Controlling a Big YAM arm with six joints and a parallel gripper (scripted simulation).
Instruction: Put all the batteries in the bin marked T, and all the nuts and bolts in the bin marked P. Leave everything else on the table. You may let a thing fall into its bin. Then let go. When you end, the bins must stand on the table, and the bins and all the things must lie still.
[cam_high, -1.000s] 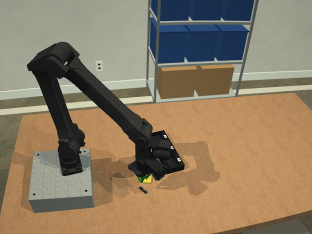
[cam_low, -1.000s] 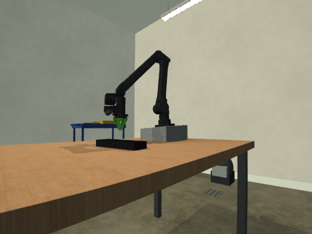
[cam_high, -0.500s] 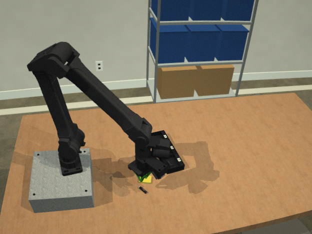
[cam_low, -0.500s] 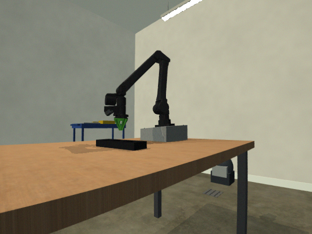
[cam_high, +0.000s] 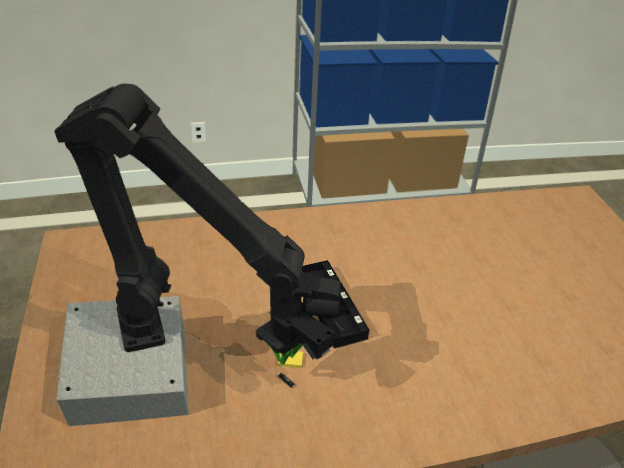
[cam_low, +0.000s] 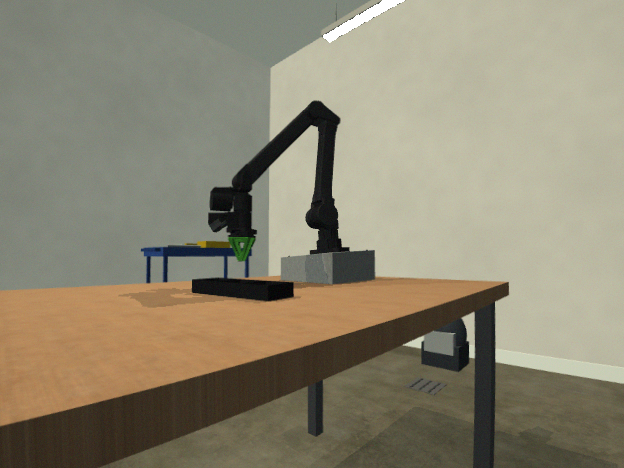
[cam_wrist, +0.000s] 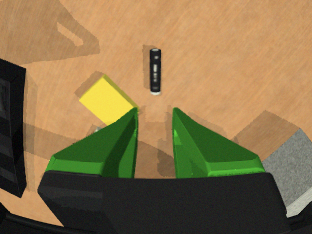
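Right now my hand is 80 mm above the black battery. Round my hand: yellow block (80 mm below, 50 mm to the left, 30 mm ahead); dark bolt (170 mm ahead, 90 mm to the left, 70 mm below); white domino (120 mm to the left, 80 mm below, 30 mm ahead).
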